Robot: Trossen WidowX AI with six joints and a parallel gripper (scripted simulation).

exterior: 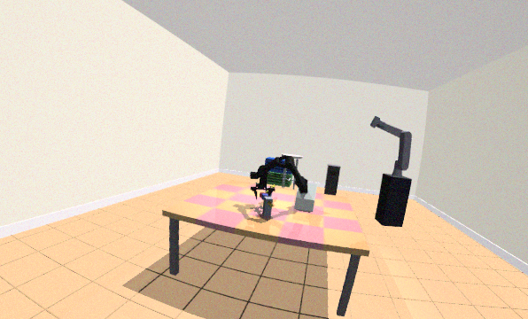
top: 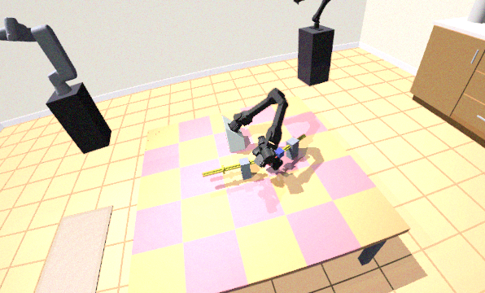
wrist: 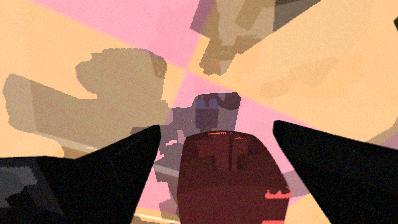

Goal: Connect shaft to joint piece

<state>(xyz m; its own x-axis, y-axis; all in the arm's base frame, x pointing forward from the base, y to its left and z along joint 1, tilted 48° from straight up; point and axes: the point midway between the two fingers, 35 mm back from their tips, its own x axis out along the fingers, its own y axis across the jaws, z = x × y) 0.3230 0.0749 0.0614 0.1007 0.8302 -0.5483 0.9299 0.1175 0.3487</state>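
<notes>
Right now my gripper tip is 1 cm to the right of the dark red joint piece and 4 cm below it.
</notes>
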